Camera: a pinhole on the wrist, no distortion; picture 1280 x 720 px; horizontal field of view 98.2 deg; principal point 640.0 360.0 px. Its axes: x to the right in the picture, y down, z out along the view. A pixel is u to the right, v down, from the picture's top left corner.
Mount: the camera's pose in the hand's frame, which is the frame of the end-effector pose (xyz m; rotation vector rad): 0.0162 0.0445 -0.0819 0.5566 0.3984 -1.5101
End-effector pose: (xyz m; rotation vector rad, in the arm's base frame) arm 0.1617 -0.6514 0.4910 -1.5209 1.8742 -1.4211
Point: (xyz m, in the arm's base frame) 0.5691 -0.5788 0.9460
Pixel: 1123.0 297.2
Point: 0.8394 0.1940 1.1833
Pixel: outside the picture
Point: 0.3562 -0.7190 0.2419
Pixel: 96.1 215.6
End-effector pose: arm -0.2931 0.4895 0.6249 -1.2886 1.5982 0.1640
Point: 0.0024 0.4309 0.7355
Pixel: 940.4 351.0
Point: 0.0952 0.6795 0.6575
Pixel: 624.3 282.1
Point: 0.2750 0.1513 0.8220
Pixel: 1221.6 515.5
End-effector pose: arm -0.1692 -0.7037 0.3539 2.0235 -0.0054 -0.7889
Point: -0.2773 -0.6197 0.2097
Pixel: 910.5 284.3
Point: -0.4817 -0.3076 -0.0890
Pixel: 1206.6 223.9
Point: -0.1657 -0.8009 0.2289
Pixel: 526.3 640.6
